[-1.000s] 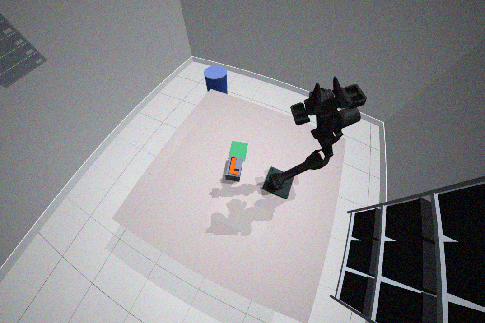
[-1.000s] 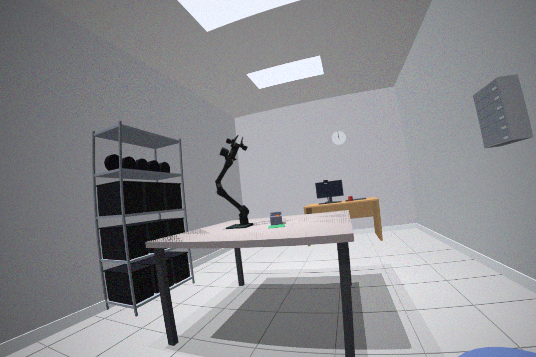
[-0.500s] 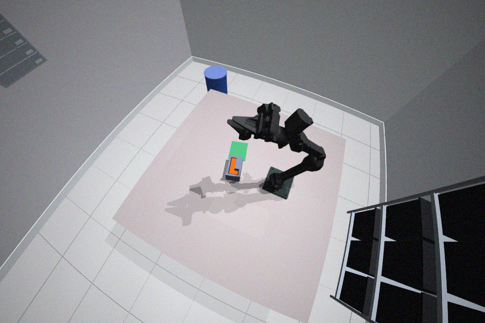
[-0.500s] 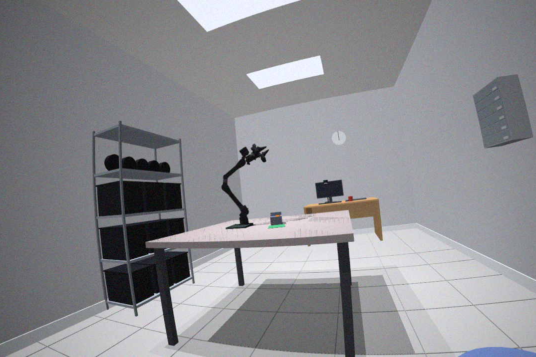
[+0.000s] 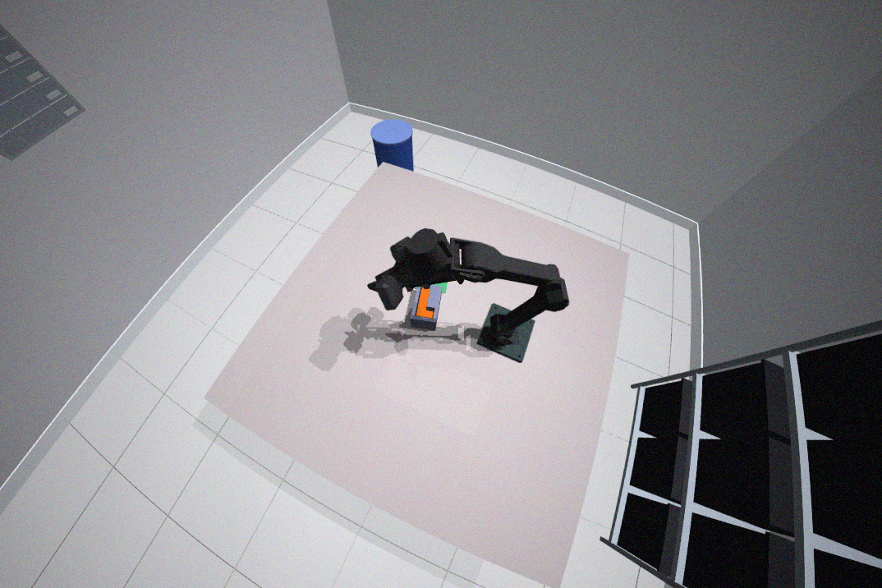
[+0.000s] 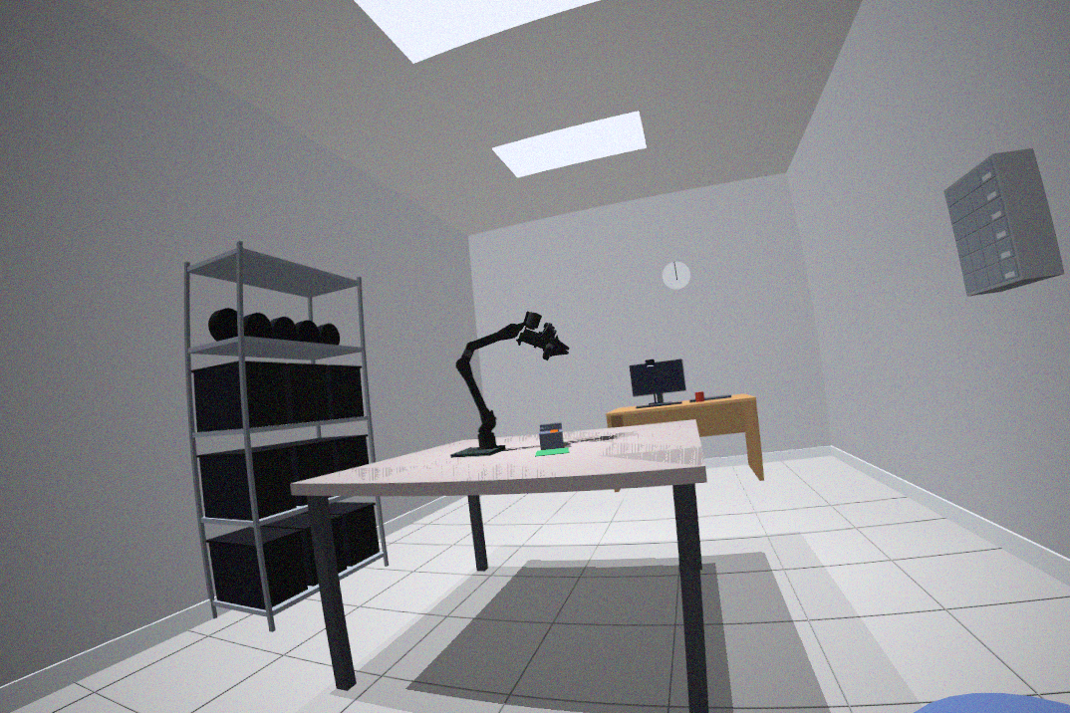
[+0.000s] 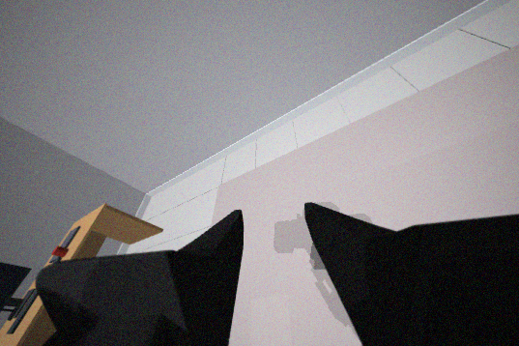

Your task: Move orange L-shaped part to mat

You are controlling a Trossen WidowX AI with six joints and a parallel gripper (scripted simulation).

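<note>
My gripper tip is now 34 cm above the orange L-shaped part, 13 cm to the left of it and 7 cm past it. Also, from my gripper tip: green mat 40 cm below, 29 cm to the right.
</note>
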